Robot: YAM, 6 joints.
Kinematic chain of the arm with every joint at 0, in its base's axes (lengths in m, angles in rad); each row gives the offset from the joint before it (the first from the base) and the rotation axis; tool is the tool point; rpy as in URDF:
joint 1: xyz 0 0 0.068 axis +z
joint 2: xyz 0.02 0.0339 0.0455 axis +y
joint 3: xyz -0.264 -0.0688 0 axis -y
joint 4: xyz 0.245 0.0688 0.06 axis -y
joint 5: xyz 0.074 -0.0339 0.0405 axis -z
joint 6: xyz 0.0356 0 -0.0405 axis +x
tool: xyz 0 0 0 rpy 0 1.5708 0
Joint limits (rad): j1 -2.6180..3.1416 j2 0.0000..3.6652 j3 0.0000..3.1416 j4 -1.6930..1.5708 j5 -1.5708..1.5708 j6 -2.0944..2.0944
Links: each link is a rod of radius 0.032 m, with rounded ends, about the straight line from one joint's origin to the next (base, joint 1, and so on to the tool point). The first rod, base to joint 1, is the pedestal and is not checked.
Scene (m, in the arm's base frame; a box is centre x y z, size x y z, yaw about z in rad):
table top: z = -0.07
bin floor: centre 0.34 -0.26 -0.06 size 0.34 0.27 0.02 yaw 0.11
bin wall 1: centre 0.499 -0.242 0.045 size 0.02 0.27 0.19 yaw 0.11
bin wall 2: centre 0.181 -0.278 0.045 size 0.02 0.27 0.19 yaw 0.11
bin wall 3: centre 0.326 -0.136 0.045 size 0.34 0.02 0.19 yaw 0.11
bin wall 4: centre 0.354 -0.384 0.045 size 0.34 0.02 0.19 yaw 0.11
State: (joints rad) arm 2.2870 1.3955 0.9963 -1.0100 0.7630 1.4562
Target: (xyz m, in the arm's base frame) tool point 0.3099 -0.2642 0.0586
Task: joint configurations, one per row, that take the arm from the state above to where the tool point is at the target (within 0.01 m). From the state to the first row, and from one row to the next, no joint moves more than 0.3 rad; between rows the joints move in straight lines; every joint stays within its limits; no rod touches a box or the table.
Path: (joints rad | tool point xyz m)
1: 1.9945 1.4455 1.0511 -0.9750 0.7748 1.4562 | -0.0826 0.2437 0.2393
2: 1.7019 1.4956 1.1060 -0.9400 0.7866 1.4562 | -0.0107 0.2742 0.2429
3: 1.4094 1.5456 1.1608 -0.9050 0.7984 1.4562 | 0.0718 0.2825 0.2461
4: 1.1168 1.5956 1.2157 -0.8700 0.8102 1.4562 | 0.1580 0.2650 0.2488
5: 0.8243 1.6456 1.2705 -0.8350 0.8221 1.4562 | 0.2394 0.2204 0.2509
6: 0.5317 1.6957 1.3254 -0.8000 0.8339 1.4562 | 0.3074 0.1503 0.2525
7: 0.2392 1.7457 1.3802 -0.7649 0.8457 1.4562 | 0.3539 0.0589 0.2536
8: -0.0534 1.7957 1.4350 -0.7299 0.8575 1.4562 | 0.3723 -0.0469 0.2542
9: -0.3459 1.8457 1.4899 -0.6949 0.8693 1.4562 | 0.3581 -0.1580 0.2543
10: -0.6385 1.8958 1.5447 -0.6599 0.8811 1.4562 | 0.3099 -0.2642 0.2539
11: -0.6393 2.1051 1.4862 -0.6396 0.8664 1.4562 | 0.3198 -0.2715 0.1551
12: -0.6401 2.3144 1.4277 -0.6193 0.8516 1.4562 | 0.3099 -0.2642 0.0586

